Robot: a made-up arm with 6 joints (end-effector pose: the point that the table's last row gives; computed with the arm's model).
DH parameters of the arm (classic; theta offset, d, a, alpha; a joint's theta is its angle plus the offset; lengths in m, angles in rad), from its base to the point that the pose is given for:
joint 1: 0 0.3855 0 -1.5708
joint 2: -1.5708 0 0.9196 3.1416
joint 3: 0 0 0 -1.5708
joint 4: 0 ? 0 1.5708
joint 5: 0 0.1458 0 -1.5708
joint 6: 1.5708 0 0 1.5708
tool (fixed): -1.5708 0 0 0
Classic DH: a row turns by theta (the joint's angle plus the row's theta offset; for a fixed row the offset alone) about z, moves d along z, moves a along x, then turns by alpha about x.
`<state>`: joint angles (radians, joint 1 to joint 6).
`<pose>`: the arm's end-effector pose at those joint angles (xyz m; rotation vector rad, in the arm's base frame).
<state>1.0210 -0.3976 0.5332 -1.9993 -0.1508 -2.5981</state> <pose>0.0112 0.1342 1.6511 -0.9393 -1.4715 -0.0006</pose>
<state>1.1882 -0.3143 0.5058 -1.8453 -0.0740 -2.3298</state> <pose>0.0533 0.2383 1.6174 -1.2640 -1.5094 -0.0824</pose>
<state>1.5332 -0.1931 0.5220 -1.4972 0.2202 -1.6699</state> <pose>0.0252 0.3860 1.5845 -1.9705 -1.5332 -0.5945</pose>
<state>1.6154 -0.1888 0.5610 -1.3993 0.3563 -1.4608</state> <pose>0.0080 0.3795 1.6059 -2.1628 -1.3985 -0.8200</pose>
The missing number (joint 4, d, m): -0.6196
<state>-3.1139 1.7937 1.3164 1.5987 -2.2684 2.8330</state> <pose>-1.5135 -0.0460 0.0270 1.5290 0.4982 1.0033</pose>
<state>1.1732 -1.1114 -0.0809 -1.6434 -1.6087 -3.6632</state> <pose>-0.1572 -0.3470 1.2498 -0.4019 -2.5465 1.4913</pose>
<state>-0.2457 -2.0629 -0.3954 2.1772 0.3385 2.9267</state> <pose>-0.9396 0.3213 0.5561 0.5730 -1.1887 0.8018</pose>
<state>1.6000 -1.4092 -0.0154 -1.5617 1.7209 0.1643</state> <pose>0.0204 -0.6547 1.1177 2.7921 0.0265 -0.2059</pose>
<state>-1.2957 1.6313 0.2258 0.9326 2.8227 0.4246</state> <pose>0.2248 -1.1163 -0.2620 -0.7174 -1.2565 -0.5024</pose>
